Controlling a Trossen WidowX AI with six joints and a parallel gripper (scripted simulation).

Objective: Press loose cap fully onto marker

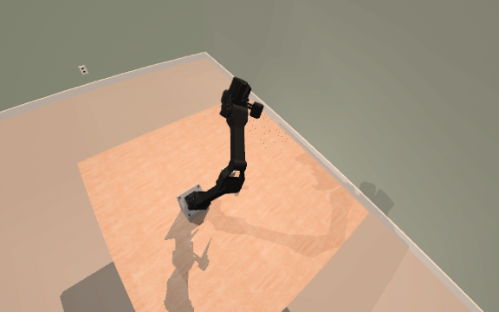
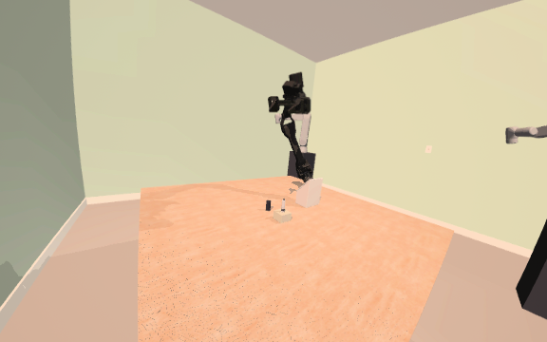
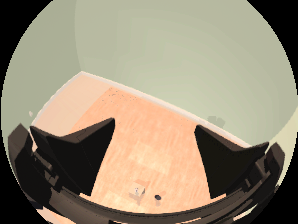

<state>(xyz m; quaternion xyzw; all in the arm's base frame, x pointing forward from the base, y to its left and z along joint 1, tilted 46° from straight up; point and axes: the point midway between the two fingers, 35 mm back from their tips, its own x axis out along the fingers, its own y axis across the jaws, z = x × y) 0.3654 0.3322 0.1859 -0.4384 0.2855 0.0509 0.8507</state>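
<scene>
Right now my gripper tip is 110 mm past the dark marker cap, 150 mm to the left of it and 460 mm above it. Round my gripper tip: holder block: 110 mm behind, 30 mm to the right, 470 mm below.
</scene>
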